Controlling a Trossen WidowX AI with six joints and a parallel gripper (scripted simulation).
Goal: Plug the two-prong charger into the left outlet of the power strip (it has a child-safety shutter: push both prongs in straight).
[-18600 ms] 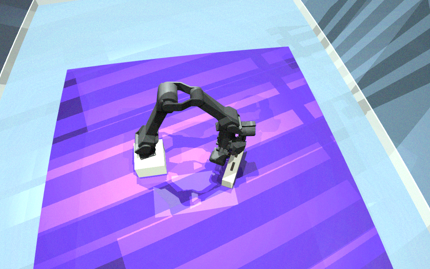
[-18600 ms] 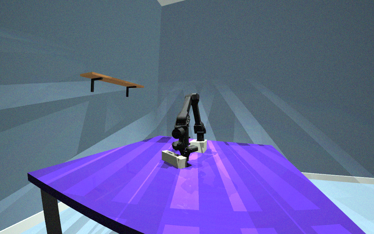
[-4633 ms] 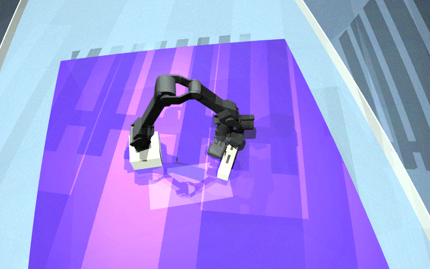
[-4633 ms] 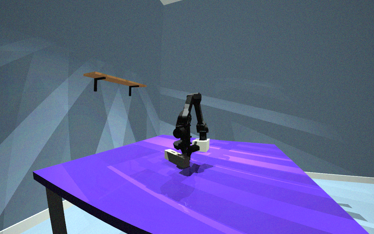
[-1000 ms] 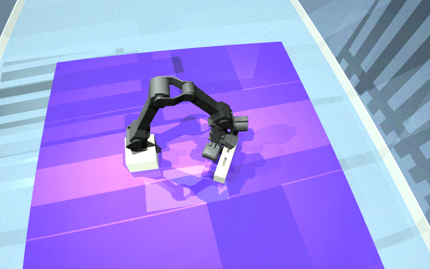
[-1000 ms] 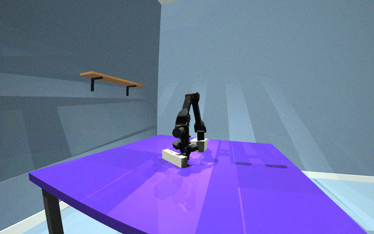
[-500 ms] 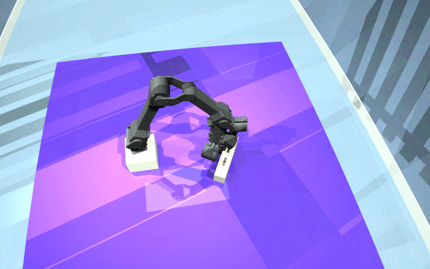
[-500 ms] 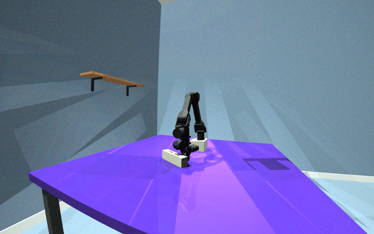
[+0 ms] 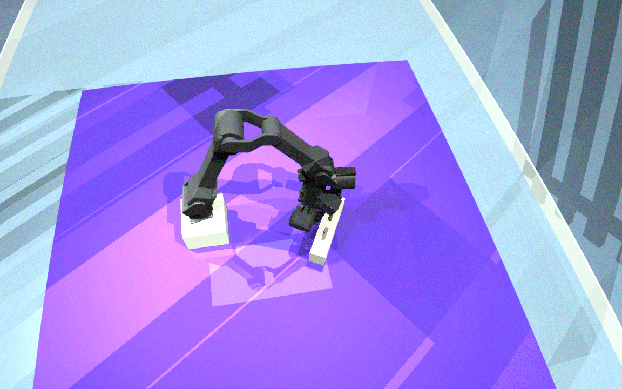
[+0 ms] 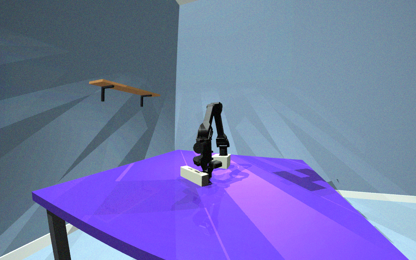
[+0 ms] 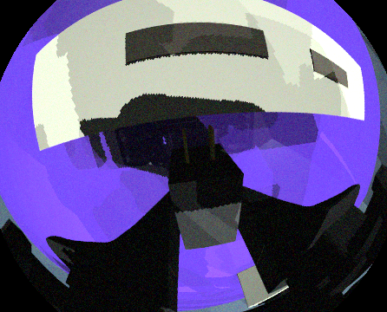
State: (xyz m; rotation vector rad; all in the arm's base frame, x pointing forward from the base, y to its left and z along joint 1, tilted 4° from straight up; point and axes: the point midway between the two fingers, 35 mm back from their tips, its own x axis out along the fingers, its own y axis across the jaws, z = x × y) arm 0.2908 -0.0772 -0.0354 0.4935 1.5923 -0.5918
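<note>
My gripper tip is now 1 cm to the left of the dark charger, 1 cm below it and 1 cm short of it.
</note>
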